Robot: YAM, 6 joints.
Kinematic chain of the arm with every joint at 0, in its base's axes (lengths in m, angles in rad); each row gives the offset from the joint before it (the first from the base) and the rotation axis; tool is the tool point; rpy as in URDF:
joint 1: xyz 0 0 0.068 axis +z
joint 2: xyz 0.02 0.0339 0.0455 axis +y
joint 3: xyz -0.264 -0.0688 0 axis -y
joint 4: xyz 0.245 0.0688 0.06 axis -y
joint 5: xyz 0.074 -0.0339 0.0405 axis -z
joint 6: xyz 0.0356 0 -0.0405 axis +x
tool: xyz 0 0 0 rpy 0 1.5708 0
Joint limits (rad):
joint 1: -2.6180..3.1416
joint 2: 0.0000..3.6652
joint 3: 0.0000..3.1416
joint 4: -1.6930..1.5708
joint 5: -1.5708..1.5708
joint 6: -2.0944..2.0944
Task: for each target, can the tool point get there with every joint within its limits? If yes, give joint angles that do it. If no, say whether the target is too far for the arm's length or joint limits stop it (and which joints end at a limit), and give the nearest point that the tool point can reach.
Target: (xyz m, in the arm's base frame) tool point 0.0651 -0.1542 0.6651
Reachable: yes | joints 1.7941 1.0807 2.8110 -0.5707 0.9687 -1.4069
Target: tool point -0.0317 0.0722 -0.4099
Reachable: no: joint limits stop it (at a limit: joint 2) | nearest point -0.0421 0.0958 -0.3505 | short by 0.065 m
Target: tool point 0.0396 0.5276 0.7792
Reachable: no: too far | nearest point 0.0300 0.3991 0.6106 | short by 0.212 m
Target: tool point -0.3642 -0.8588 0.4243
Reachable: no: too far | nearest point -0.2391 -0.5638 0.3152 | short by 0.338 m
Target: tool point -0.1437 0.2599 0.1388
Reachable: yes | joints 2.1783 1.8355 1.0207 -0.8142 1.0229 1.0747
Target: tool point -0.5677 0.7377 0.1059
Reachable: no: too far | nearest point -0.3939 0.5118 0.1083 | short by 0.285 m
